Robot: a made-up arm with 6 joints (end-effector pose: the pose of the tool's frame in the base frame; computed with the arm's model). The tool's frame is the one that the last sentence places.
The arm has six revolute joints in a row. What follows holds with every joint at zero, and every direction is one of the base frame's.
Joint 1 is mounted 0.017 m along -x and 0.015 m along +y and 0.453 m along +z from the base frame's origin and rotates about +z.
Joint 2 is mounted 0.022 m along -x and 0.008 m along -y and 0.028 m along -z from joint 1 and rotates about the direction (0.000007, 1, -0.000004).
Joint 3 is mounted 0.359 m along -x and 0.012 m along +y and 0.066 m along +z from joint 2 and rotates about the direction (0.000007, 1, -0.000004).
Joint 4 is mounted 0.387 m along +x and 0.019 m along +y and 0.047 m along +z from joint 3 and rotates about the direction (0.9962, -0.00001, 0.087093).
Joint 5 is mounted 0.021 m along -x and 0.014 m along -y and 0.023 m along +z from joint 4 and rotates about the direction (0.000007, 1, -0.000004).
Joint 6 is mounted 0.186 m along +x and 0.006 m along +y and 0.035 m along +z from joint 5 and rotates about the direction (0.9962, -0.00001, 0.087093).
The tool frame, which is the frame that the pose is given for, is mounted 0.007 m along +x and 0.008 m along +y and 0.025 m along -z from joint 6; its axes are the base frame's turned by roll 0.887, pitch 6.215 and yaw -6.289 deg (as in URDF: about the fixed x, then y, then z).
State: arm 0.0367 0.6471 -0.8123 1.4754 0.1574 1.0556
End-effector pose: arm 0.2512 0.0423 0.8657 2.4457 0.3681 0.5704
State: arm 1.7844 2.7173 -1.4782 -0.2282 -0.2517 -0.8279
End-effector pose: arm -0.1693 0.6338 0.0365 -1.6045 -0.2754 1.7692
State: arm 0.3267 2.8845 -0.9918 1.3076 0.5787 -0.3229
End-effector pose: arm 0.1403 0.1796 -0.0569 0.7426 2.3709 -0.4290
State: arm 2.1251 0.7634 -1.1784 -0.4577 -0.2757 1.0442
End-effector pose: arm -0.1934 0.1503 1.0621 0.8565 0.3091 2.2949
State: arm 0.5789 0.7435 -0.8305 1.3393 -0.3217 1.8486
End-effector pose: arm 0.2691 0.0968 0.8640 -2.8547 -0.5407 -0.6201
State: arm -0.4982 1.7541 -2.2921 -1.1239 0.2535 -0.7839
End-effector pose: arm 0.4591 -0.2572 1.1071 -1.7495 0.3299 -1.2376
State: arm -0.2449 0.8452 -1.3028 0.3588 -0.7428 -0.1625
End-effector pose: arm 0.1240 -0.0548 1.1357 0.2032 -1.0949 -0.4168
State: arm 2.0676 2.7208 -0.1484 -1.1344 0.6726 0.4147
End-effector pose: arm 0.0850 -0.0460 0.2224 2.7592 -0.3327 -0.2566
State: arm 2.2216 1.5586 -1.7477 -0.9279 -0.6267 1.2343
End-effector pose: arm -0.4517 0.3279 1.0119 0.5626 0.0346 2.6866
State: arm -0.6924 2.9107 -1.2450 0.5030 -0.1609 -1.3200
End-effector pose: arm 0.2616 -0.2589 -0.1181 -0.2890 1.7010 -0.1436
